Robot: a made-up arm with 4 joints.
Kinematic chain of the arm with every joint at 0, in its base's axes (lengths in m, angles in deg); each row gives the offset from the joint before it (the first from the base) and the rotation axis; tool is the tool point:
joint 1: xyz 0 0 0.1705 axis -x
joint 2: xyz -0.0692 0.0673 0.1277 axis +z
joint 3: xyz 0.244 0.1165 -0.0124 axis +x
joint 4: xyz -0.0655 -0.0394 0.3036 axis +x
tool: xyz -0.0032 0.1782 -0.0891
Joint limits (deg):
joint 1: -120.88..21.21
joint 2: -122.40..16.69
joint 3: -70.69..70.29
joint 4: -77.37..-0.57
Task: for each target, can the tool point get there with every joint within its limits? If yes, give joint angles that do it. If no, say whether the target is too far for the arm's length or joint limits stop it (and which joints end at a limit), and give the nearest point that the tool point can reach.
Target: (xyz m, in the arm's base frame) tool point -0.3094 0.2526 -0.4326
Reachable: no: joint limits stop it (at a limit: joint 1, joint 2, joint 3) | nearest point 0.0324 -0.0082 -0.0730 | short by 0.560 m
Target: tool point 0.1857 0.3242 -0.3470
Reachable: no: joint limits stop it (at a limit: joint 1, joint 2, joint 3, joint 4) | nearest point 0.1432 0.0936 -0.0941 | short by 0.345 m
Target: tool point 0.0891 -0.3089 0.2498
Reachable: yes | joints -53.52 -94.13 14.77 -19.45
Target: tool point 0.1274 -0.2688 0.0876
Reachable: yes | joints -98.81 -67.41 20.84 -26.64
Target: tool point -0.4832 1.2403 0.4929
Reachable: no: too far | nearest point -0.0024 0.4845 0.2964 | short by 0.917 m
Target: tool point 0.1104 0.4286 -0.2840
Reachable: no: joint limits stop it (at a limit: joint 1, joint 3, joint 4) | nearest point 0.0678 0.4361 0.0608 | short by 0.347 m
